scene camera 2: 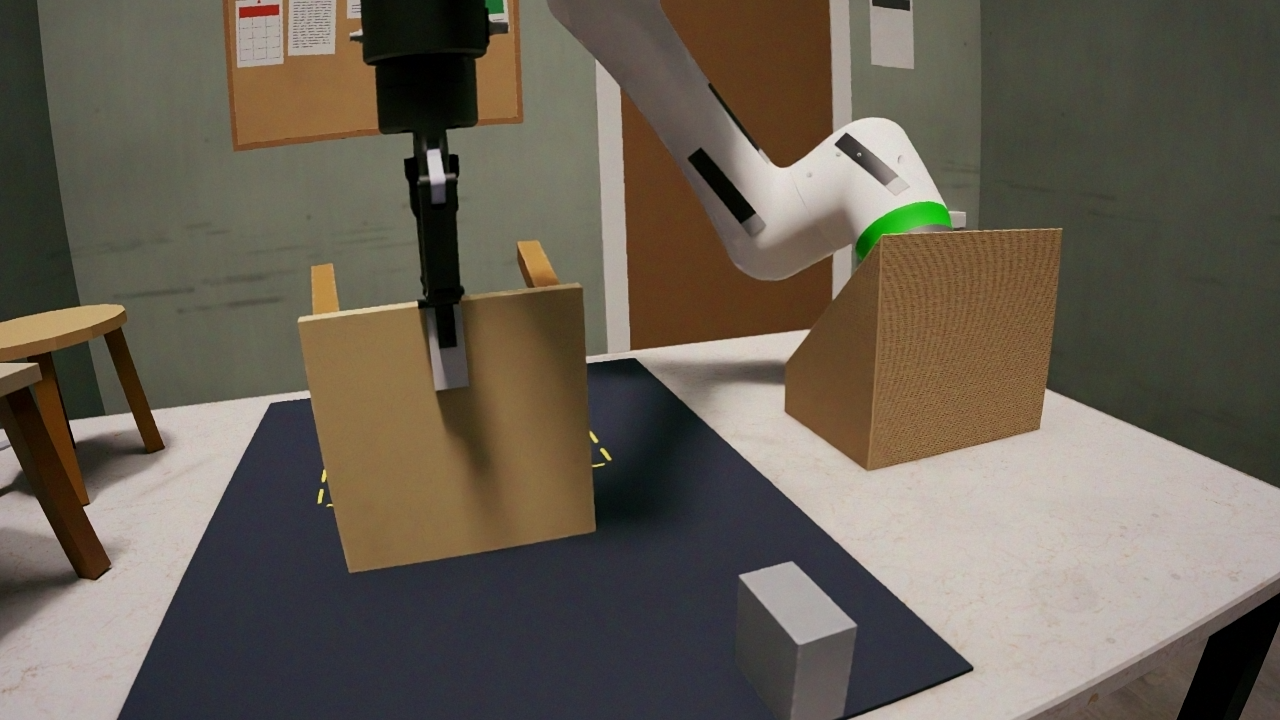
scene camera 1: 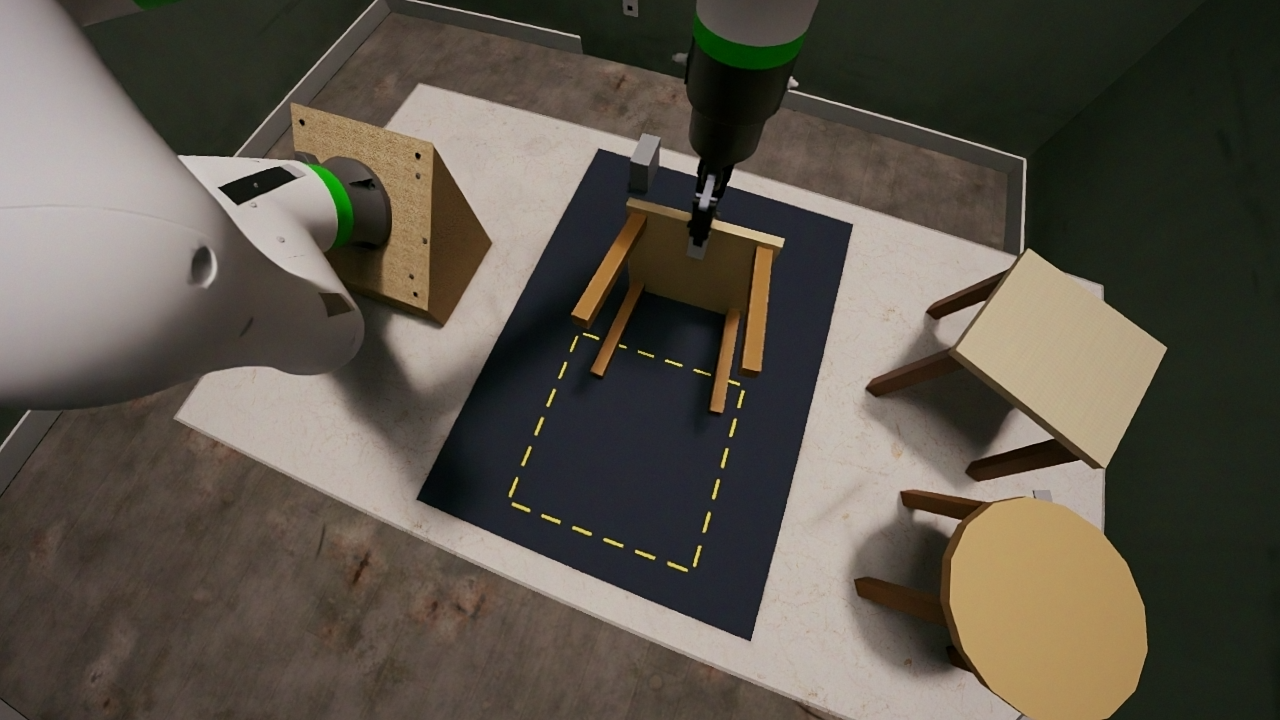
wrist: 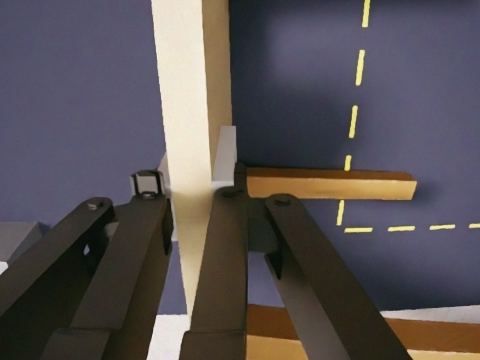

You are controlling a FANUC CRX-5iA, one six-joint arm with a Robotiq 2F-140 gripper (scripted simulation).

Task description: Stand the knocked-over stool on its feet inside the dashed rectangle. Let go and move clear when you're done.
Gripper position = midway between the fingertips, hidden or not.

I see my gripper (scene camera 2: 450, 382) and a grey block (scene camera 2: 794, 645).
My gripper is seen too in scene camera 1 (scene camera 1: 696, 249) and in the wrist view (wrist: 208, 149).
